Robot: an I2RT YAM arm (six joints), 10 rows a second.
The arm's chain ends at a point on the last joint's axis. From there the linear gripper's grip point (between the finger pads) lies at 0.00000 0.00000 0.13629 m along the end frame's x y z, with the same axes.
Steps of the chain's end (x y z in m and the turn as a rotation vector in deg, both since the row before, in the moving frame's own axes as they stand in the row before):
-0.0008 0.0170 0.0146 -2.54 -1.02 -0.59
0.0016 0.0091 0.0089 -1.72 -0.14 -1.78
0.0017 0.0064 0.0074 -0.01 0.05 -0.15
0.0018 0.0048 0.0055 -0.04 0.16 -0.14
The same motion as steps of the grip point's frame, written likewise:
-0.0032 0.0231 0.0144 -2.54 -1.02 -0.59
0.0013 0.0132 0.0088 -1.72 -0.14 -1.78
0.0018 0.0064 0.0074 -0.01 0.05 -0.15
0.0022 0.0049 0.0055 -0.04 0.16 -0.14

